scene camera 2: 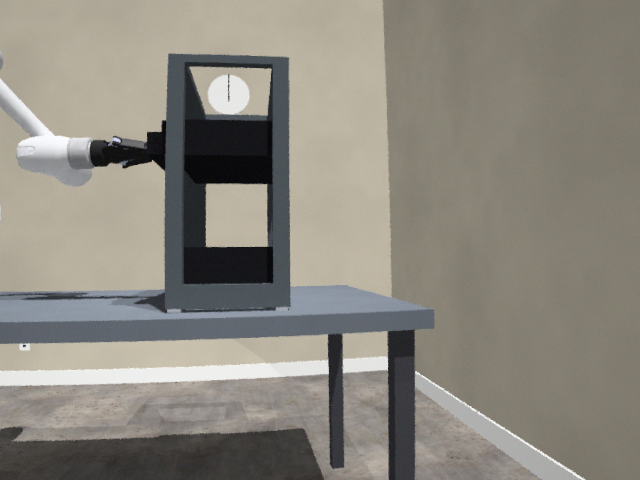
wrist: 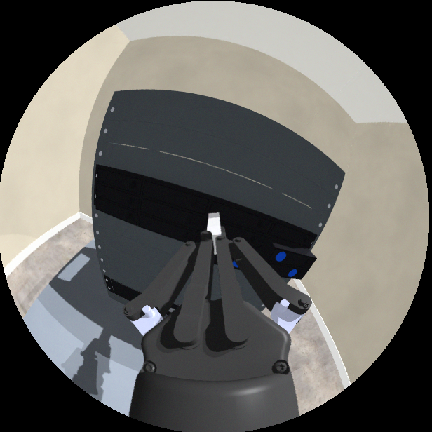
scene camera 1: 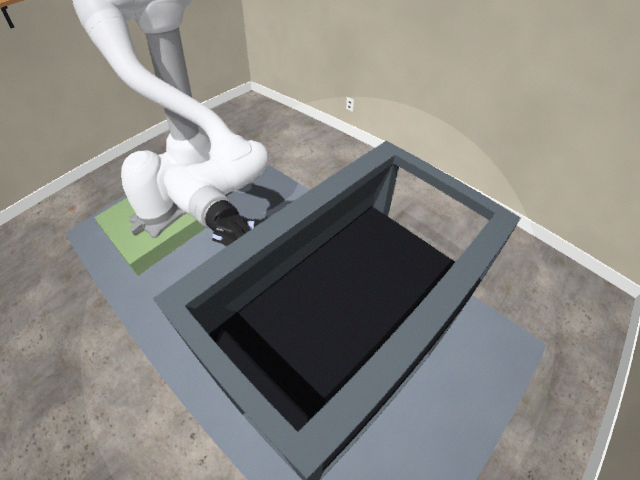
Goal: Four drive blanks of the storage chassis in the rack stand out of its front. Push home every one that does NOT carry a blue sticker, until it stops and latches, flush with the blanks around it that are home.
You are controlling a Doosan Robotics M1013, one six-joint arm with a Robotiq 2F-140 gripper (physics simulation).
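Where they show: gripper, fingertip midpoint: (scene camera 1: pixel 284 270); arm's base, link origin: (scene camera 1: pixel 159 215).
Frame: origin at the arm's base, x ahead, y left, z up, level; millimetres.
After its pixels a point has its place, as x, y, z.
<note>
The storage chassis (scene camera 1: pixel 341 299) {882, -124, 399} (scene camera 2: pixel 227 136) {863, -346, 357} (wrist: pixel 165 195) is a black unit in the grey rack (scene camera 1: pixel 273 230) {778, -164, 554} (scene camera 2: pixel 175 206) {740, -353, 183}. In the wrist view its front is a dark band of blanks with faint seams. At its right end a black block (wrist: pixel 300 262) stands out of the front, with two blue stickers (wrist: pixel 280 256) (wrist: pixel 292 273). Another blue sticker (wrist: pixel 236 263) is partly hidden behind a finger. In scene camera 2 a black block (scene camera 2: pixel 155 140) {692, -310, 348} stands out at the front. My gripper (scene camera 2: pixel 149 151) (wrist: pixel 214 220) is shut and empty, its tips close to the chassis front; contact cannot be told. Other protruding blanks are too dark or hidden to tell.
Grey panels (wrist: pixel 200 135) lie above and below the chassis front. A second black unit (scene camera 2: pixel 227 265) {862, -340, 43} sits low in the rack. The rack stands on a blue-grey table (scene camera 1: pixel 439 403) {1184, -21, -64} (scene camera 2: pixel 356 304) {1187, -365, -65}. The arm's base is on a green block (scene camera 1: pixel 129 248) {41, -177, 6}.
</note>
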